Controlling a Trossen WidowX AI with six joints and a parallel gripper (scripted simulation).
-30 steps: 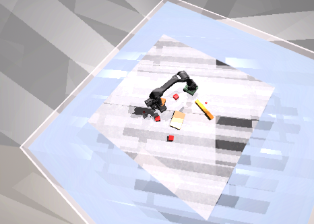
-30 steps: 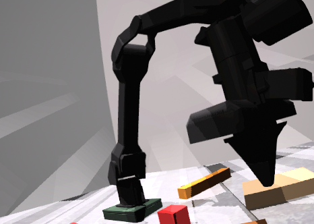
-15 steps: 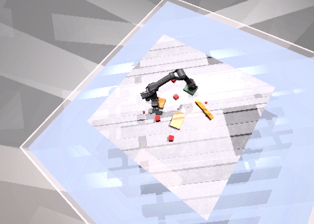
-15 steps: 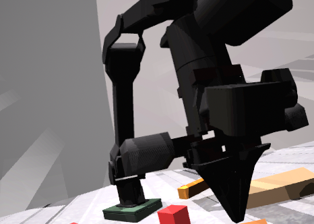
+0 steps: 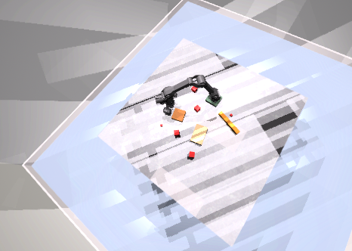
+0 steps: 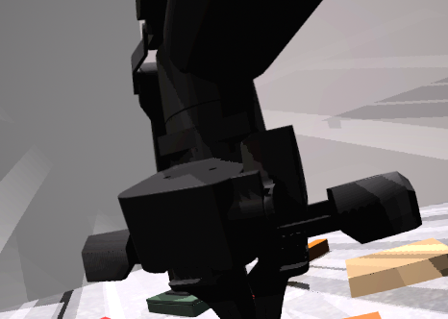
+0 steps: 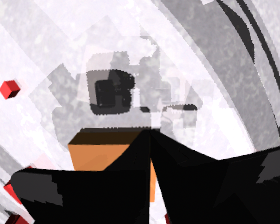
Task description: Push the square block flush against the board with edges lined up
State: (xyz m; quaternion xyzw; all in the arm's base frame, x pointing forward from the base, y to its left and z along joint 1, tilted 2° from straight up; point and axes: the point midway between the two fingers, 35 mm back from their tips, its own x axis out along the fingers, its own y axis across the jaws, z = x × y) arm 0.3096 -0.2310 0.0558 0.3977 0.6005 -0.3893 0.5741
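The orange square block is 1 cm ahead of my gripper tip, 8 cm to the left of it and 5 cm below it. From my gripper tip the other things lie so: pale tan block (3 cm ahead, 32 cm to the left, 5 cm below); then long yellow-orange bar (20 cm behind, 45 cm to the left, 5 cm below).
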